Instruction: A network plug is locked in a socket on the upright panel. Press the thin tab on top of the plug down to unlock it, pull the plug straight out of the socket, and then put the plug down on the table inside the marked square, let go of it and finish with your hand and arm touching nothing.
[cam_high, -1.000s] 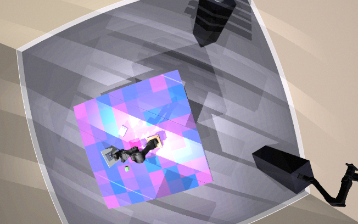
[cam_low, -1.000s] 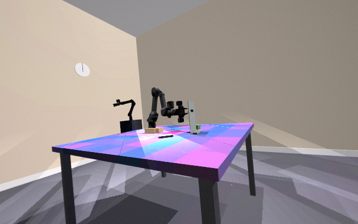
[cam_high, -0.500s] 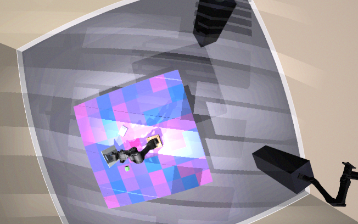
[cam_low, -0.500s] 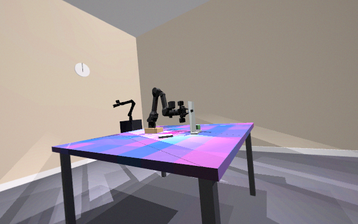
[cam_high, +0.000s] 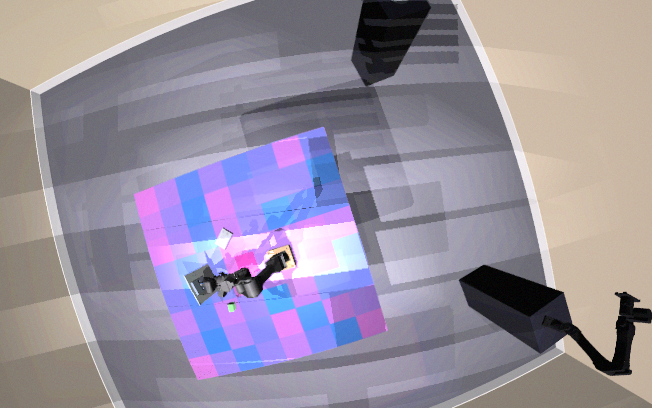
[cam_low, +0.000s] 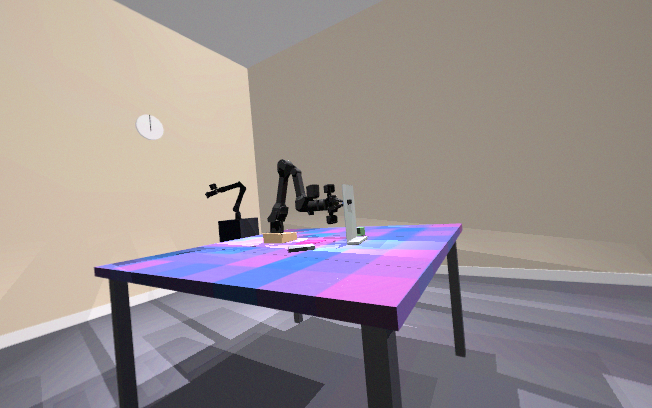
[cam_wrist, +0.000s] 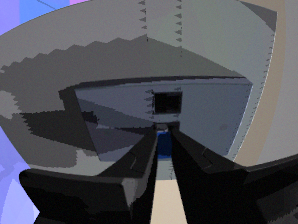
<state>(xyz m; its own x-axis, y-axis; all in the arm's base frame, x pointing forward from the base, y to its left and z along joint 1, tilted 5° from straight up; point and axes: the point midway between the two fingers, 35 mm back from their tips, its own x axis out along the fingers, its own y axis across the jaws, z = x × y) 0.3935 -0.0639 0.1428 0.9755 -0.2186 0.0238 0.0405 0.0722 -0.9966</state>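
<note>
Right now my gripper tip is 20 mm short of the grey upright panel and 60 mm above it. Round my gripper tip: green cube (10 mm behind, 210 mm to the left, 160 mm below).
</note>
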